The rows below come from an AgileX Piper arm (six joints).
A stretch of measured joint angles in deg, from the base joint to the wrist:
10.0 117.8 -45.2 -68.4 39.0 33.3
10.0 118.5 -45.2 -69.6 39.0 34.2
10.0 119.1 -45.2 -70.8 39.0 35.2
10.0 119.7 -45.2 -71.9 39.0 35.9
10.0 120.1 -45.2 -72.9 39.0 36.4
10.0 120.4 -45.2 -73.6 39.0 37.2
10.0 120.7 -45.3 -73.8 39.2 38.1
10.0 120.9 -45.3 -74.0 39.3 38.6
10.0 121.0 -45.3 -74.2 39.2 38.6
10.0 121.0 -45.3 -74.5 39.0 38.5
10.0 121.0 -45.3 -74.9 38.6 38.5
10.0 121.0 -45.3 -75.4 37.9 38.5
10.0 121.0 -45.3 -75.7 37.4 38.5
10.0 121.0 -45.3 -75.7 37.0 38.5
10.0 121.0 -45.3 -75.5 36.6 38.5
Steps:
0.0 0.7 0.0 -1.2 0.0 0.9
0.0 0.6 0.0 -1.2 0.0 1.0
0.0 0.6 0.0 -1.1 0.0 0.7
0.0 0.4 0.0 -1.0 0.0 0.5
0.0 0.3 0.0 -0.7 0.0 0.8
0.0 0.3 -0.1 -0.2 0.2 0.9
0.0 0.2 0.0 -0.2 0.1 0.5
0.0 0.1 0.0 -0.2 -0.1 0.0
0.0 0.0 0.0 -0.3 -0.2 -0.1
0.0 0.0 0.0 -0.4 -0.4 0.0
0.0 0.0 0.0 -0.5 -0.7 0.0
0.0 0.0 0.0 -0.3 -0.5 0.0
0.0 0.0 0.0 0.0 -0.4 0.0
0.0 0.0 0.0 0.2 -0.4 0.0

